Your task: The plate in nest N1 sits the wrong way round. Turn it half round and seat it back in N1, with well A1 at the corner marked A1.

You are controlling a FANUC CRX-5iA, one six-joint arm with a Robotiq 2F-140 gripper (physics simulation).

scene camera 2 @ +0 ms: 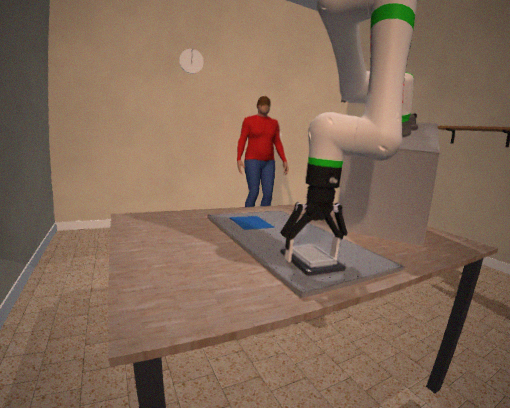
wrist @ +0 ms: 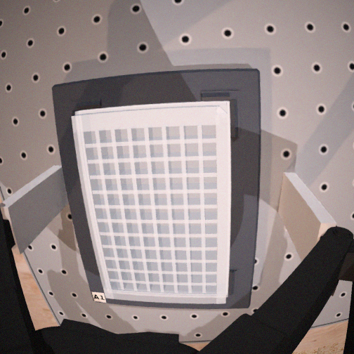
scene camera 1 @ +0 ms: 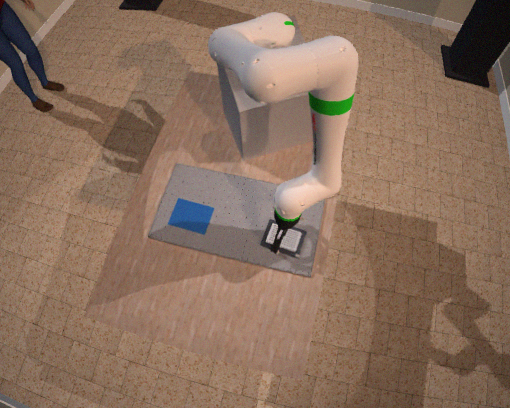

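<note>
The white plate (scene camera 1: 291, 240) (scene camera 2: 315, 255) (wrist: 152, 210) with its grid of wells lies in a dark nest (scene camera 1: 265, 240) (scene camera 2: 325, 270) (wrist: 246, 200). In the wrist view a small A1 label (wrist: 99, 297) is on the nest's lower left corner, and the plate's upper right corner looks cut off. Lettering on the plate cannot be made out. My gripper (scene camera 1: 278, 242) (scene camera 2: 312, 254) (wrist: 169, 188) is open and points down over the nest. Its fingers stand on either side of the plate, apart from it, and nothing is between them in a grip.
The nest is on a grey perforated board (scene camera 1: 230, 200) (scene camera 2: 370, 260) (wrist: 300, 50), near one end. A flat blue rectangle (scene camera 1: 191, 216) (scene camera 2: 251, 223) is near the board's other end. The board lies on a wooden table (scene camera 1: 200, 310) (scene camera 2: 200, 290). A person (scene camera 2: 260, 140) stands beyond the table.
</note>
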